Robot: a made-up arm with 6 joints. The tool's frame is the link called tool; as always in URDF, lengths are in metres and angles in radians. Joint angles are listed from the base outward.
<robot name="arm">
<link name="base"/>
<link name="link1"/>
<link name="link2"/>
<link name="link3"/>
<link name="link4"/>
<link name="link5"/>
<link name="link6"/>
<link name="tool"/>
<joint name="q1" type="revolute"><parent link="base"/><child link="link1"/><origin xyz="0 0 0.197" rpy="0 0 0"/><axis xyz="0 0 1"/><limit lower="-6.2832" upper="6.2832"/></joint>
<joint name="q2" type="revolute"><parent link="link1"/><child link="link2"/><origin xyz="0 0 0" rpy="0 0 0"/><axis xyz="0 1 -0.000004"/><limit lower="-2.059" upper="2.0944"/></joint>
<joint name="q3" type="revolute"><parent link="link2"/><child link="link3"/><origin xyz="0.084 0 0.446" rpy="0 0 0"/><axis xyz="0 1 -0.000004"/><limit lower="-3.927" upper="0.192"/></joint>
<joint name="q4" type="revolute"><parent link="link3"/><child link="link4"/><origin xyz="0.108 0 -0.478" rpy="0 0 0"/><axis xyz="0 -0.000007 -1"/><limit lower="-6.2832" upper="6.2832"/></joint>
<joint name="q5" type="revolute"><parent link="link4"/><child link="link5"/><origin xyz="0 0 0" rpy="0 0 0"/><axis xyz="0 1 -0.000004"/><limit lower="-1.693" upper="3.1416"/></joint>
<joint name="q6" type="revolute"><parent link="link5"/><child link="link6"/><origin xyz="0.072 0 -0.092" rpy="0 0 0"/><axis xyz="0 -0.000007 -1"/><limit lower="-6.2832" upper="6.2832"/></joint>
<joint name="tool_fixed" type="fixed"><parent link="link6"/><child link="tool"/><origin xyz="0 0 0" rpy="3.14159 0 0"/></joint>
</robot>
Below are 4 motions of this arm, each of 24 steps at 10 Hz.
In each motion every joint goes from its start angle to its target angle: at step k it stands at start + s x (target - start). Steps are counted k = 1, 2, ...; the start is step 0. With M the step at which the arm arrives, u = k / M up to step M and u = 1 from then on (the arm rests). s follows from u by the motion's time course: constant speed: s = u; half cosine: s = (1 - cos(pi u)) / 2; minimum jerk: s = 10 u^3 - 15 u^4 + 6 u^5.
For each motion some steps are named. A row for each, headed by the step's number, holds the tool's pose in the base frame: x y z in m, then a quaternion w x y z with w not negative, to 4 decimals.
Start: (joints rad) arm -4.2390 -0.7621 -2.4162 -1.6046 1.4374 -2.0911
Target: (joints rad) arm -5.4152 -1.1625 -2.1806 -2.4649 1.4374 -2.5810
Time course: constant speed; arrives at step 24
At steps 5, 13, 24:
5: 0.1779 -0.4133 1.1070 0.6516 0.3219 0.5810 0.3666
13: -0.0173 -0.5442 1.0542 0.7277 0.4816 0.4816 0.0807
24: -0.3854 -0.5340 0.9671 0.6262 0.6518 0.2956 -0.3093

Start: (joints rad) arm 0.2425 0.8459 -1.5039 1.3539 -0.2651 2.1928
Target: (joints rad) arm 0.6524 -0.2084 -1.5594 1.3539 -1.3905 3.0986
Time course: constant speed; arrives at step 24
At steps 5, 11, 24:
5: 0.8093 0.1646 0.2806 0.5132 0.2158 0.8306 0.0115
11: 0.7216 0.2067 0.5127 0.6500 0.3416 0.6733 0.0866
24: 0.3632 0.1504 0.8614 0.7083 0.5807 0.2035 0.3459

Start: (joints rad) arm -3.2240 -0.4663 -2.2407 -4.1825 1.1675 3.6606
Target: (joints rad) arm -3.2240 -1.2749 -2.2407 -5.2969 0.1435 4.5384
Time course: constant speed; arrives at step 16
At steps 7, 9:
7: 0.3271 -0.0335 1.1641 0.8827 0.3447 0.0722 -0.3110
9: 0.4244 -0.0266 1.1259 0.8915 0.2835 0.0641 -0.3476

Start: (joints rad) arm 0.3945 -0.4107 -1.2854 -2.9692 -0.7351 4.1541
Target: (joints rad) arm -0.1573 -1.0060 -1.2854 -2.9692 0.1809 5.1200
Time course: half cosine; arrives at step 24
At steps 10, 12, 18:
10: 0.2966 0.0749 0.7952 0.5391 -0.5804 0.4305 -0.4327
12: 0.2623 0.0476 0.8284 0.5985 -0.4799 0.4418 -0.4651
18: 0.1345 0.0013 0.9071 0.7415 -0.2140 0.3742 -0.5142

